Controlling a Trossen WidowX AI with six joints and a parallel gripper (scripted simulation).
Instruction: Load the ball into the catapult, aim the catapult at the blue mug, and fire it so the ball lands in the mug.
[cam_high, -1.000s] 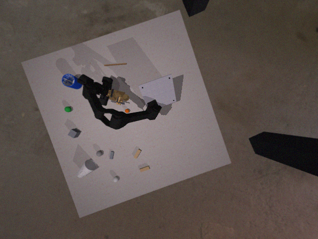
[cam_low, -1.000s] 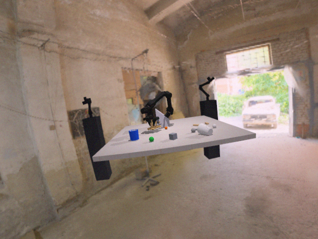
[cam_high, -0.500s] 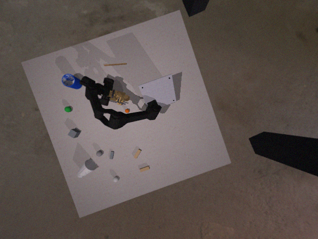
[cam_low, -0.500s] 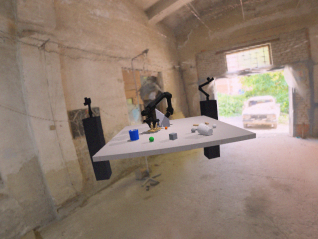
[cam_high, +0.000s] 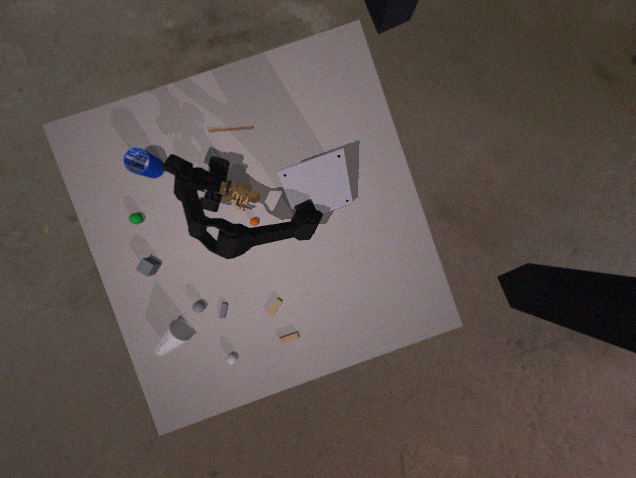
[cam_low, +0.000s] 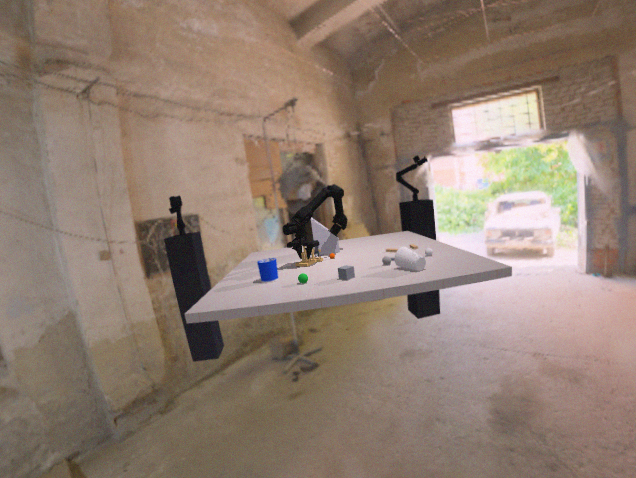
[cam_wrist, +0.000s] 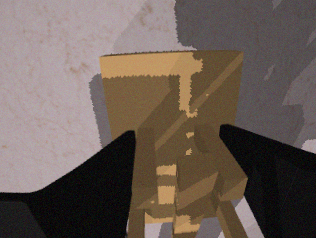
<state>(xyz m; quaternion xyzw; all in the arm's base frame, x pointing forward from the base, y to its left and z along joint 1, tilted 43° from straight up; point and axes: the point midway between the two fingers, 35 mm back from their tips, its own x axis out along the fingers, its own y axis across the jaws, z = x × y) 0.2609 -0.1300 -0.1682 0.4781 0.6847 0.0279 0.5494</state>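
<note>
Right now my gripper tip is 50 mm past the orange ball, 160 mm to the right of it and 20 mm above it. Round my gripper tip: wooden catapult (50 mm behind, 60 mm to the left, 20 mm above); then blue mug (220 mm ahead, 190 mm to the right); then wooden stick (120 mm behind, 210 mm to the right, 30 mm below).
</note>
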